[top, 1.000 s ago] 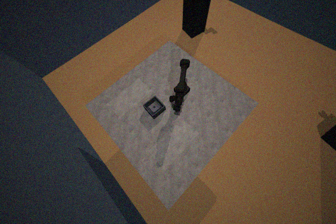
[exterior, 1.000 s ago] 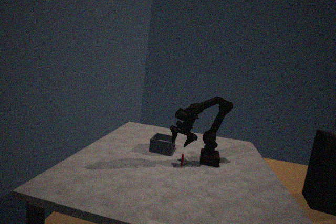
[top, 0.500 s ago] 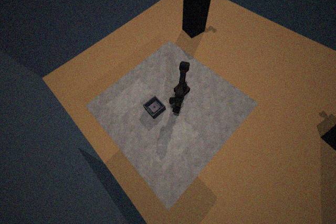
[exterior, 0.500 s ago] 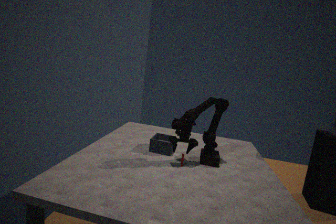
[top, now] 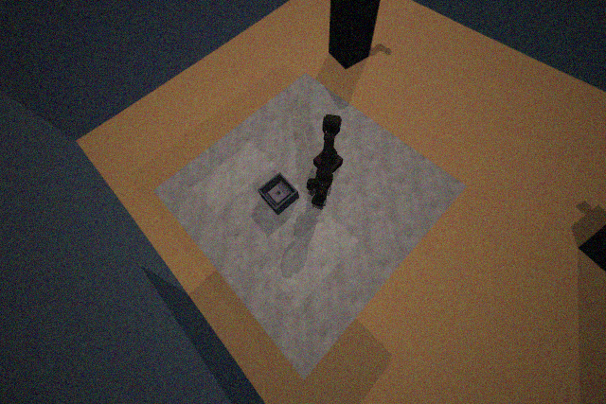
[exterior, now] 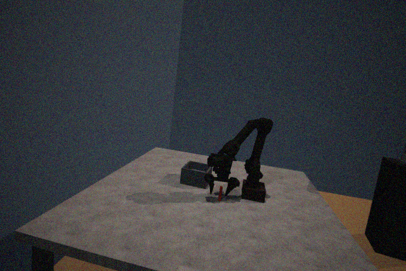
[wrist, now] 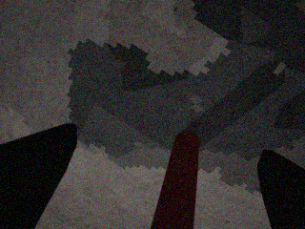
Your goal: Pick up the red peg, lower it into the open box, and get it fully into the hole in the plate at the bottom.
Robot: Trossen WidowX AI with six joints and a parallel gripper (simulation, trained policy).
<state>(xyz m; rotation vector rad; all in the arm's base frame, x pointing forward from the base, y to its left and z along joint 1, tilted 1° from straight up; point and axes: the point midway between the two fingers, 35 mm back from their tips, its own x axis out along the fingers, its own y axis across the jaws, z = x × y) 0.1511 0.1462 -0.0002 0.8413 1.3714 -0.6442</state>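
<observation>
The plate is 19 cm ahead of my gripper tip, 15 cm to the right of it and 2 cm above it. From my gripper tip the other things lie so: red peg 1 cm behind, 1 cm above; then dark box 19 cm ahead, 15 cm to the right.
</observation>
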